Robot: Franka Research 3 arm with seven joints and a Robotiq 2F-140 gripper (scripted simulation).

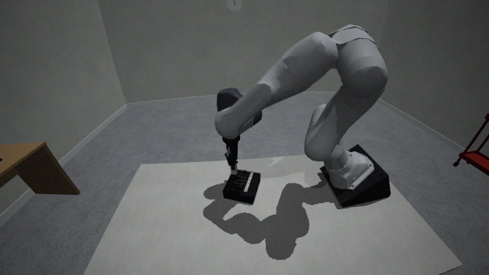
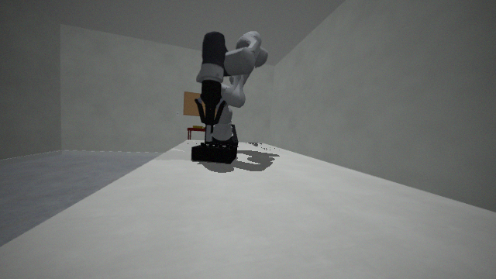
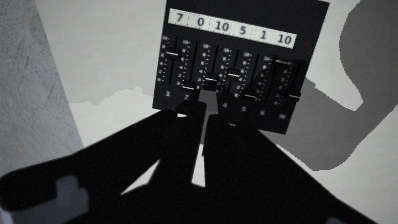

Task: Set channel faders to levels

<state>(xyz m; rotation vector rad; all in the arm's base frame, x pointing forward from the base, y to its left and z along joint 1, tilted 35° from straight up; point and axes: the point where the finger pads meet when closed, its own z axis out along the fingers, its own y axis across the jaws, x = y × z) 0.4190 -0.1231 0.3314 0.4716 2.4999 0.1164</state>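
Now: hand 20 mm past the channel 2 fader cap, 20 mm to the left of it and 50 mm above it. The rest, counted from my hand: channel 1 fader cap 50 mm behind, 20 mm to the right, 50 mm below; master fader cap 20 mm ahead, 90 mm to the left, 50 mm below.
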